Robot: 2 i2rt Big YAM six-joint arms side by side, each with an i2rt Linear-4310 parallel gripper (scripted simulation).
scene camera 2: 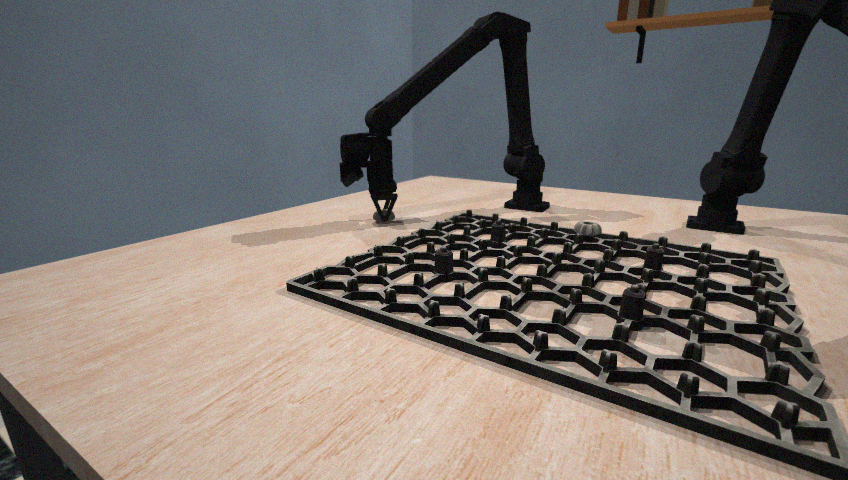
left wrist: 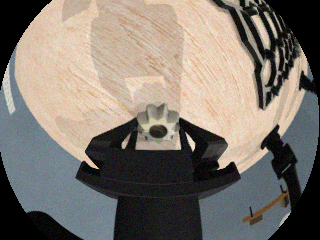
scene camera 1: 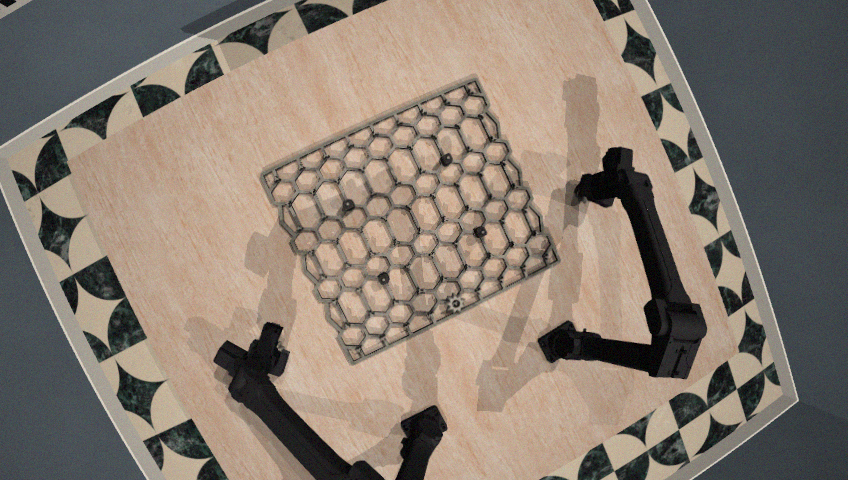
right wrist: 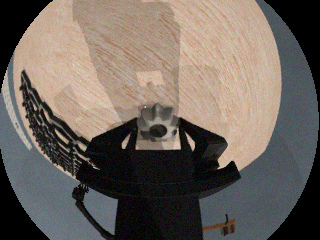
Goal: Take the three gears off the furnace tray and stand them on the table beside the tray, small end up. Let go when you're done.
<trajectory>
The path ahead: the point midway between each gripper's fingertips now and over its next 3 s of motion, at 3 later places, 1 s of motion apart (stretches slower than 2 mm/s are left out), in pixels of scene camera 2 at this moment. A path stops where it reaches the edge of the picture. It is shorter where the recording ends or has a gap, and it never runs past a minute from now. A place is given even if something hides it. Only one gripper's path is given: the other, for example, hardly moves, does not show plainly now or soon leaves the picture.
My right gripper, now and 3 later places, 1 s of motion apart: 383, 218; 391, 199; 576, 217; 587, 221
</trajectory>
